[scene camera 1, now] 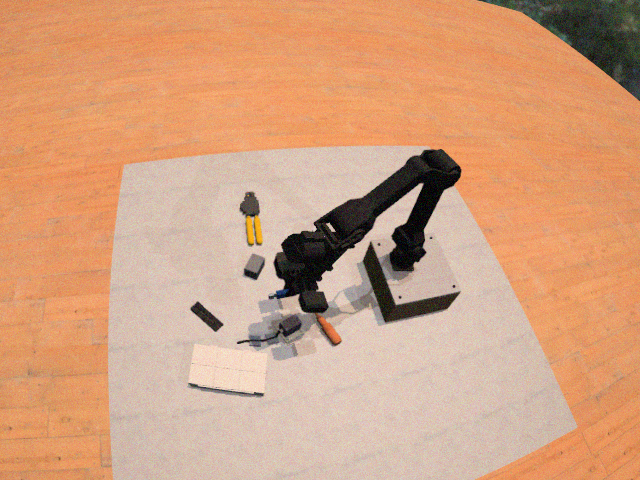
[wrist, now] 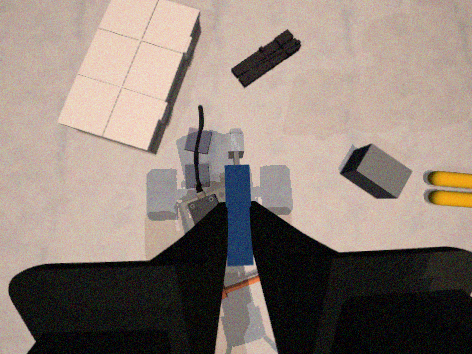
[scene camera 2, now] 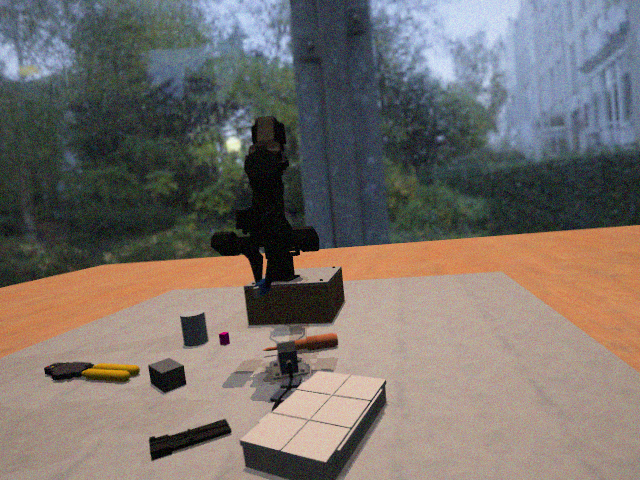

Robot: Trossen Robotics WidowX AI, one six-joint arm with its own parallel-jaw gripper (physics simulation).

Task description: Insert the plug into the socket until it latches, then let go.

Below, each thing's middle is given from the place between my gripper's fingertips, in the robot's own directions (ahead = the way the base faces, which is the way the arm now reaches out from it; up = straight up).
Right now my hand is 1 cm short of the blue plug [wrist: 237, 177]. The rest, counted from my hand: socket [scene camera 2: 287, 354] 2 cm behind, 2 cm to the left, 13 cm below; then dark cube [scene camera 2: 166, 375] 8 cm ahead, 17 cm to the right, 14 cm below; then white tiled block [scene camera 2: 322, 423] 14 cm ahead, 15 cm to the left, 14 cm below.
